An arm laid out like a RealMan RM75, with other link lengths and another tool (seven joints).
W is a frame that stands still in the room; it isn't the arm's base.
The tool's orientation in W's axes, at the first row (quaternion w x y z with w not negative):
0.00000, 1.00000, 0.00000, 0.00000
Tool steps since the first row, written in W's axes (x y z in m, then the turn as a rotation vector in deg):
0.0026, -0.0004, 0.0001, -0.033, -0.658, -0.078
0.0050, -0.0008, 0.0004, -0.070, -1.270, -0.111
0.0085, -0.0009, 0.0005, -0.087, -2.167, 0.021
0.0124, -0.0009, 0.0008, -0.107, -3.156, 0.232
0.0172, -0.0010, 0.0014, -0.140, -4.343, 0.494
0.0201, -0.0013, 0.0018, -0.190, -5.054, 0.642
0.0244, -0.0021, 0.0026, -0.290, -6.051, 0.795
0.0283, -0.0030, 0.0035, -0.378, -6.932, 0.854
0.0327, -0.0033, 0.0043, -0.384, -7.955, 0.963
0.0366, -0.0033, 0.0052, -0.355, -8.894, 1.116
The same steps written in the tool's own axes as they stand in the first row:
0.0026, 0.0004, -0.0001, -0.033, 0.658, 0.078
0.0050, 0.0008, -0.0004, -0.070, 1.270, 0.111
0.0085, 0.0009, -0.0005, -0.087, 2.167, -0.021
0.0124, 0.0009, -0.0008, -0.107, 3.156, -0.232
0.0172, 0.0010, -0.0014, -0.140, 4.343, -0.494
0.0201, 0.0013, -0.0018, -0.190, 5.054, -0.642
0.0244, 0.0021, -0.0026, -0.290, 6.051, -0.795
0.0283, 0.0030, -0.0035, -0.378, 6.932, -0.854
0.0327, 0.0033, -0.0043, -0.384, 7.955, -0.963
0.0366, 0.0033, -0.0052, -0.355, 8.894, -1.116

